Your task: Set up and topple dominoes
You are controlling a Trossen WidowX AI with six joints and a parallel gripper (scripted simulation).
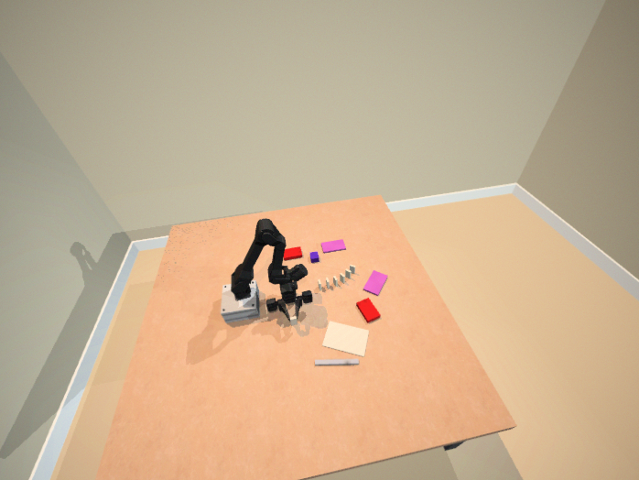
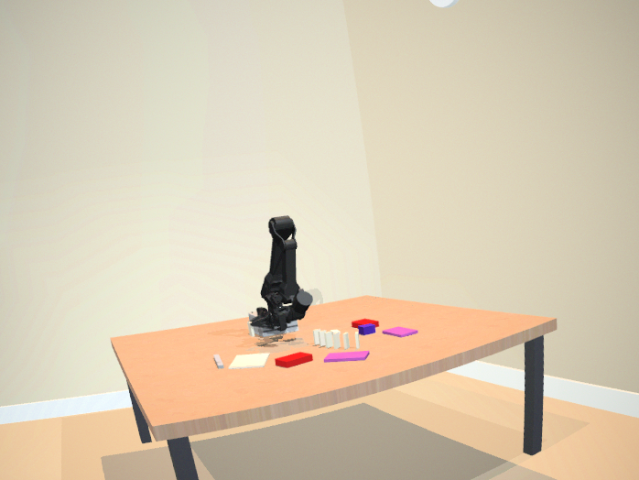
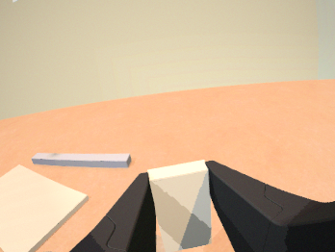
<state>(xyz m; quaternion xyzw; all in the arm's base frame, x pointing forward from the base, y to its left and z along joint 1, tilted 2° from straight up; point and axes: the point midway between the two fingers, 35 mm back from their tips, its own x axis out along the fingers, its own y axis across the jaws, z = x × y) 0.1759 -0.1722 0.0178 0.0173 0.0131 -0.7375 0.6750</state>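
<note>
The purple block is 20 cm ahead of my gripper tip, 35 cm to the left of it and 7 cm below it. The rest, counted from my gripper tip: grey bar (11 cm ahead, 18 cm to the right, 8 cm below); then cream sheet (18 cm ahead, 10 cm to the right, 8 cm below).
</note>
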